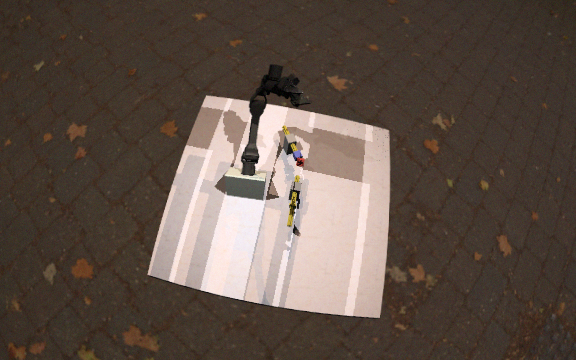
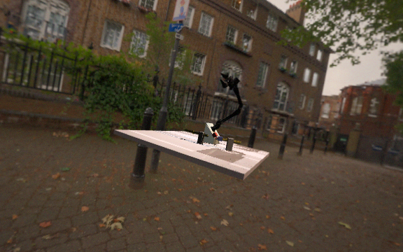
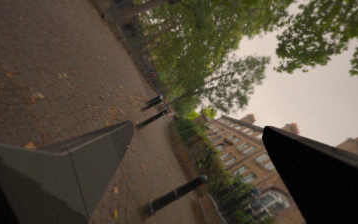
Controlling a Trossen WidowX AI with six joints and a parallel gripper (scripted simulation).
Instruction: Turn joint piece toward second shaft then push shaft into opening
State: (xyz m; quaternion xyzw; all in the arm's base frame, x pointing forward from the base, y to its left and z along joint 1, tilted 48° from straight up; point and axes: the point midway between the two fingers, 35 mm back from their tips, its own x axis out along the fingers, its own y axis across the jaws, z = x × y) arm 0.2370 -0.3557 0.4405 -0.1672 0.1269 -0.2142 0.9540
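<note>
Now: gripper tip 40 mm short of the red square joint piece, 90 mm to the right of it and 630 mm above it.
</note>
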